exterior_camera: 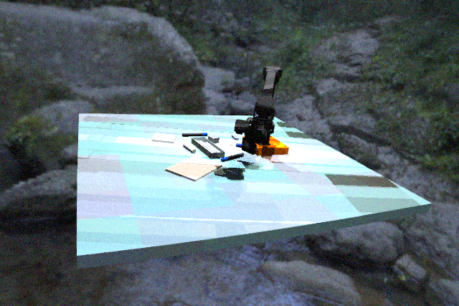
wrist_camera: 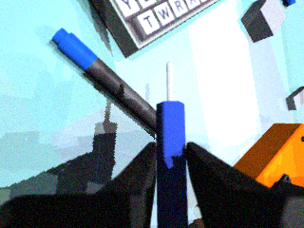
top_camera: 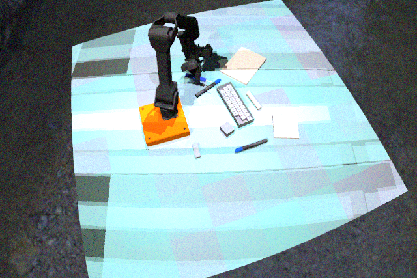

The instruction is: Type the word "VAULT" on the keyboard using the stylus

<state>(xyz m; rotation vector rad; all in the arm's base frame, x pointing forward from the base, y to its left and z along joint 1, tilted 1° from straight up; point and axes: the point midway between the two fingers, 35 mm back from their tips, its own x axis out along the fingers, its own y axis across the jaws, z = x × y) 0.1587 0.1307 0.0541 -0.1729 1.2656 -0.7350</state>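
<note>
My gripper tip is now 1 cm to the left of the stylus and 1 cm short of it. The rest, counted from my gripper tip: tan sheet (24 cm ahead, 7 cm to the left, 6 cm below); then grey cube (24 cm to the right, 5 cm below, 5 cm ahead); then white cylinder (20 cm ahead, 14 cm to the right, 6 cm below).
</note>
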